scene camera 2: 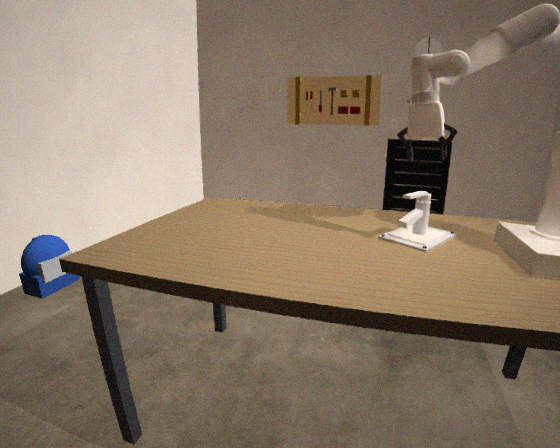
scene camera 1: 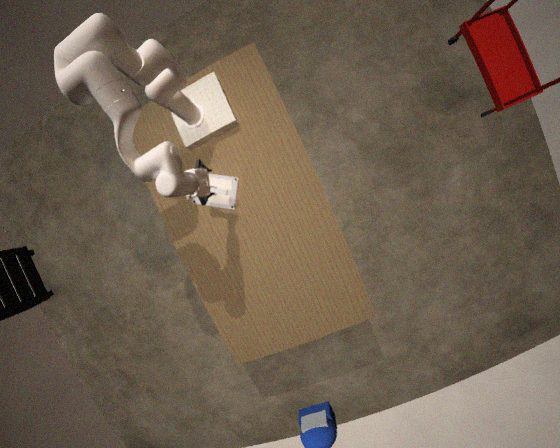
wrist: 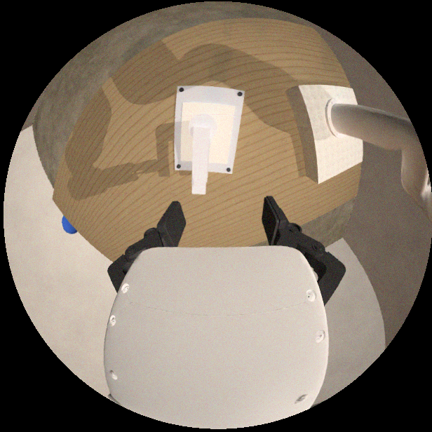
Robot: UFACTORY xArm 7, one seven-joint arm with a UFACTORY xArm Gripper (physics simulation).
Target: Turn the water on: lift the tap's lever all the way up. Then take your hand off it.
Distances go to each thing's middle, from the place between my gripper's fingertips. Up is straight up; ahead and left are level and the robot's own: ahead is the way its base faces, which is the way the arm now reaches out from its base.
The tap lever (wrist: 202,127) lies 120 mm below my hand, 50 mm to the right of it and 10 mm ahead of it. Also, from my hand: pale base plate (wrist: 211,94): 260 mm below, 80 mm to the right, 10 mm behind.
